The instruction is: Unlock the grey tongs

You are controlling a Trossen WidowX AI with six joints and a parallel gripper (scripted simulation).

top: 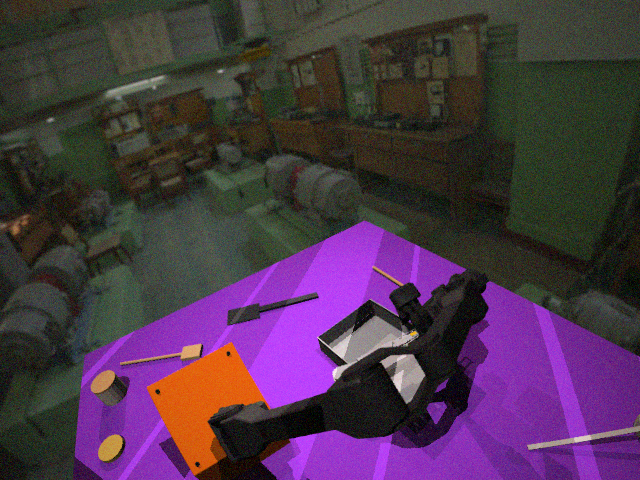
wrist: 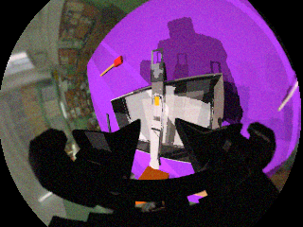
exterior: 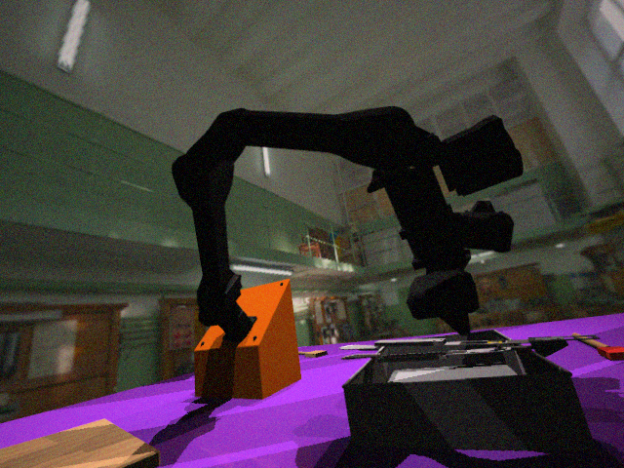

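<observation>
Right now my gripper tip is 5 cm past the roasting tin, 4 cm to the right of it and 7 cm above it. From my gripper tip the other things lie so: dark spatula: 26 cm behind, 43 cm to the left, 10 cm below; wooden board: 43 cm behind, 41 cm to the right, 9 cm below; red-headed brush: 16 cm ahead, 26 cm to the left, 9 cm below.
</observation>
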